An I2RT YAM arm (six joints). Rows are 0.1 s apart.
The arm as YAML. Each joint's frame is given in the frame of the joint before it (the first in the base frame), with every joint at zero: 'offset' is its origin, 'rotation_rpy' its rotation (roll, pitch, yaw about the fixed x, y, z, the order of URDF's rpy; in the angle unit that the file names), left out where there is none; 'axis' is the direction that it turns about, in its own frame. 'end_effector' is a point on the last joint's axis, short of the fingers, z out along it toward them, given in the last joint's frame.
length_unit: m
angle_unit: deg
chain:
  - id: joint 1
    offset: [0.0, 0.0, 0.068]
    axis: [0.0, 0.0, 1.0]
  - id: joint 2
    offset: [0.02, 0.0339, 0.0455]
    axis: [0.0, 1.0, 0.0]
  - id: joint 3
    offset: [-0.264, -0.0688, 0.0]
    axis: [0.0, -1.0, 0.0]
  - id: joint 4
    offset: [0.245, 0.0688, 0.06]
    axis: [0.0, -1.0, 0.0]
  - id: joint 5
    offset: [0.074, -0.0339, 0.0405]
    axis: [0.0, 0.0, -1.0]
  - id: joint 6
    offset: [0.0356, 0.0, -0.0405]
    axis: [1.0, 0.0, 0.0]
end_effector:
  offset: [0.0, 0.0, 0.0]
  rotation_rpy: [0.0, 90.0, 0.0]
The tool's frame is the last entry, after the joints.
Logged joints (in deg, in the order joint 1, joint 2, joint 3, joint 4, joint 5, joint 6), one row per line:
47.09 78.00 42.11 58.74 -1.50 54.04
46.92 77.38 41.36 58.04 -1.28 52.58
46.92 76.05 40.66 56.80 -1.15 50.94
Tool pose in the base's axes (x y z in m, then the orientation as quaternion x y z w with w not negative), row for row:
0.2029 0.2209 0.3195 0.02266 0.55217 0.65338 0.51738
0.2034 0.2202 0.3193 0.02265 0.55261 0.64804 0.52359
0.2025 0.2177 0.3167 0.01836 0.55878 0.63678 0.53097
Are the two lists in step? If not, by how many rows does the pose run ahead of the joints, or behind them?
The pose runs 1 row behind the joints: the pose in row i belongs to the joints in row i - 1.
